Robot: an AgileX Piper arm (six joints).
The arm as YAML. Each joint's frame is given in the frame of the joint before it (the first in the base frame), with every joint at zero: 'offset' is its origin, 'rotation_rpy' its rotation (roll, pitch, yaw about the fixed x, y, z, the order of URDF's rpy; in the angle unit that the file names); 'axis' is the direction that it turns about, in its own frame. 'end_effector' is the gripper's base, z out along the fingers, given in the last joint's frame.
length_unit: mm
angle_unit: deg
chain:
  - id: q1
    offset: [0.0, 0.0, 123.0]
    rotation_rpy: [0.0, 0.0, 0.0]
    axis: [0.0, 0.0, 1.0]
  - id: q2
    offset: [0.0, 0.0, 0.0]
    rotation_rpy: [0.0, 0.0, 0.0]
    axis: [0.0, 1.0, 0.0]
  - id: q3
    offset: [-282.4, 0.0, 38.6]
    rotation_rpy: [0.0, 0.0, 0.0]
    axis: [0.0, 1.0, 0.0]
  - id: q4
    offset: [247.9, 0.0, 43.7]
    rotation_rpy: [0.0, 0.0, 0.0]
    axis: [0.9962, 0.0, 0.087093]
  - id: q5
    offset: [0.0, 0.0, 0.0]
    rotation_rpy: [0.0, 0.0, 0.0]
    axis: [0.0, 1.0, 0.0]
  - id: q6
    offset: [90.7, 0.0, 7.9]
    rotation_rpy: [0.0, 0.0, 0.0]
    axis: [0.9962, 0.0, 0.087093]
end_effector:
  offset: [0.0, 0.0, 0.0]
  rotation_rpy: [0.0, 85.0, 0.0]
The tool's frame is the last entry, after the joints.
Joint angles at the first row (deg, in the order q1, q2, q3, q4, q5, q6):
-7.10 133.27 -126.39 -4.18 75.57 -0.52
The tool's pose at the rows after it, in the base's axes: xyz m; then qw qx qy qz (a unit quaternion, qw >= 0):
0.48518 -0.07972 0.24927 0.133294 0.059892 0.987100 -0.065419
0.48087 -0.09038 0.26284 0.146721 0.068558 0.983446 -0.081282
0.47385 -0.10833 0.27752 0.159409 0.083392 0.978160 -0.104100
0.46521 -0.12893 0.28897 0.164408 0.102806 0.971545 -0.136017
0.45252 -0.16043 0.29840 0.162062 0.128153 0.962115 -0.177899
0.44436 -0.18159 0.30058 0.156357 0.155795 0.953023 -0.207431
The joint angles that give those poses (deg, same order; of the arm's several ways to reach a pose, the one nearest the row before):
-8.19 131.67 -128.06 -6.36 75.52 -0.52
-9.22 130.41 -128.57 -7.91 75.52 -0.46
-11.06 128.97 -128.98 -10.08 75.46 -0.46
-13.06 127.77 -129.03 -13.41 75.52 0.00
-16.33 126.85 -129.03 -17.65 75.52 0.00
-18.45 126.80 -129.03 -21.03 75.52 1.49

